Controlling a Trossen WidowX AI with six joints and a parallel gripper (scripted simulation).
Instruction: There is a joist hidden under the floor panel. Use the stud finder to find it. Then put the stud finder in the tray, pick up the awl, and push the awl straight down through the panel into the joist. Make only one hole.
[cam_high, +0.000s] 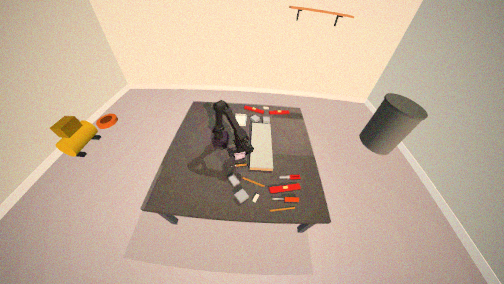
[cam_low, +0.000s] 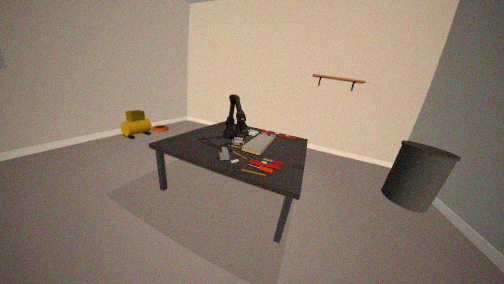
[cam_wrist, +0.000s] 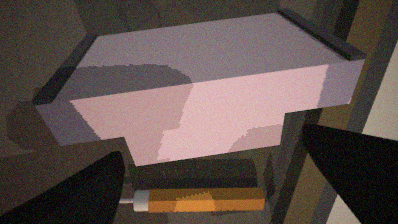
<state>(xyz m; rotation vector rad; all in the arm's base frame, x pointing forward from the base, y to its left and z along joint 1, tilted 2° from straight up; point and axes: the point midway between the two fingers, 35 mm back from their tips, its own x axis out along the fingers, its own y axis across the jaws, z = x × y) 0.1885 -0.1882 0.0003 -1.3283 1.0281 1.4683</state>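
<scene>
Now: gripper tip 3 cm above the stud finder, 1 cm to the right of it and 1 cm short of it. Round my gripper tip: white tray 50 cm to the left, 4 cm below, 1 cm behind; awl 6 cm to the right, 4 cm below, 2 cm behind.
</scene>
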